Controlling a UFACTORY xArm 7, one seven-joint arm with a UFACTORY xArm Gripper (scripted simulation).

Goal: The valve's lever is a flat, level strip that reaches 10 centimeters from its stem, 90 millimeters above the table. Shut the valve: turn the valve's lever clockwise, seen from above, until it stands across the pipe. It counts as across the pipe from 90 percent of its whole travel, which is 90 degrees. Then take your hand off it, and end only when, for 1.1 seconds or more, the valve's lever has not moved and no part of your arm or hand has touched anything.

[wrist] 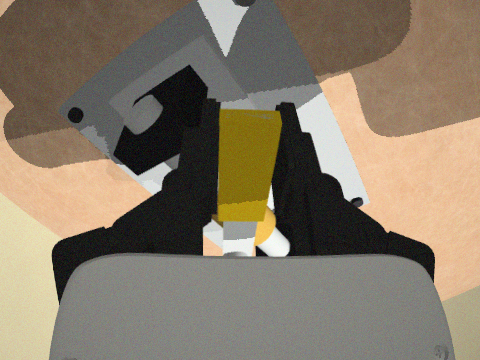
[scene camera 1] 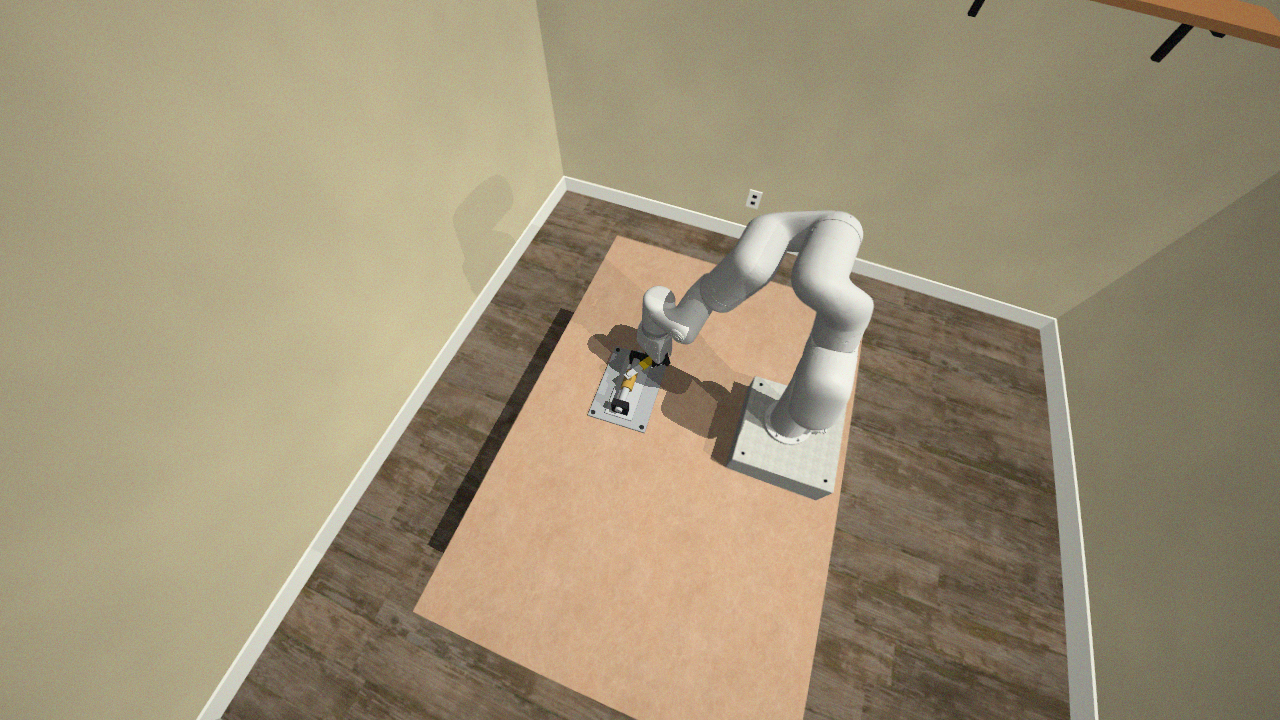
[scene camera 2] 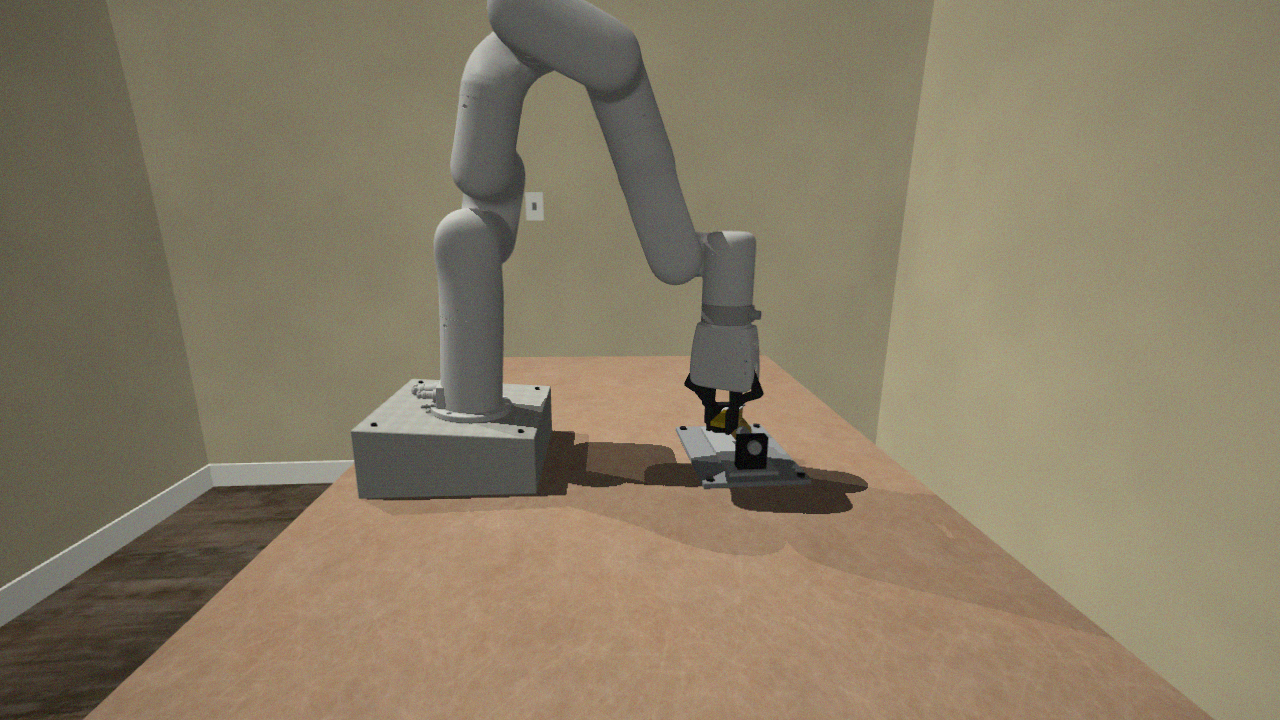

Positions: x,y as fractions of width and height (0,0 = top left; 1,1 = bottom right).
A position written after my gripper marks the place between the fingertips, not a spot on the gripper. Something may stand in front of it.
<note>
In view: my gripper (scene camera 1: 0.51,0.50).
My gripper also shows in the wrist view (wrist: 0.51,0.35).
</note>
